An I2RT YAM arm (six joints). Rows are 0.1 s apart.
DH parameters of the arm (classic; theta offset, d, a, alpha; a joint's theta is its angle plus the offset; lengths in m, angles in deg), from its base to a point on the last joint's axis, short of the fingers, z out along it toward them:
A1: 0 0.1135 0.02 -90
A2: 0 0 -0.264 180
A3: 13.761 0 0.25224 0
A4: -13.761 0 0.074 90
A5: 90 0 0 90
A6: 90 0.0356 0 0
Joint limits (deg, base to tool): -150..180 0..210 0..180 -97..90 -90..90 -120..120
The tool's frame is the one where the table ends.
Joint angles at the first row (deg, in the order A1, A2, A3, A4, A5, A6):
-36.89, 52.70, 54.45, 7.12, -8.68, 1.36
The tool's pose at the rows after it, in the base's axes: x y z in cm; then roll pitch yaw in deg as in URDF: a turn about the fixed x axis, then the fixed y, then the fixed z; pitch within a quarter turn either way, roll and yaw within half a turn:
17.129 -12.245 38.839 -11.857 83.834 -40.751
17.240 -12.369 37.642 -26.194 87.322 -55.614
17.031 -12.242 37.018 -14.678 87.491 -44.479
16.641 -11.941 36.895 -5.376 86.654 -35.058
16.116 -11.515 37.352 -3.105 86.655 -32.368
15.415 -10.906 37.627 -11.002 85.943 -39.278
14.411 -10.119 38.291 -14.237 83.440 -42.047
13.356 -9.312 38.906 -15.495 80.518 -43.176
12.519 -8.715 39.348 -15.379 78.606 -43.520
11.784 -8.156 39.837 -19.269 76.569 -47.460
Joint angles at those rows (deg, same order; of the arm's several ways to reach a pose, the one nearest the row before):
-36.92, 51.60, 50.76, 6.93, -8.04, -0.42
-36.91, 51.59, 49.60, 4.42, -7.51, -0.87
-36.91, 50.70, 47.84, 5.30, -7.12, -0.33
-36.92, 49.38, 46.74, 6.00, -7.23, 0.11
-36.92, 47.99, 47.39, 3.97, -7.65, 0.27
-36.90, 45.89, 47.19, 2.73, -8.63, -0.17
-36.92, 43.11, 47.06, 2.48, -9.14, -0.59
-36.91, 40.23, 46.77, 2.72, -9.32, -1.04
-36.91, 38.06, 46.71, 2.46, -8.90, -1.32
-36.91, 36.27, 46.97, 2.13, -9.00, -2.47

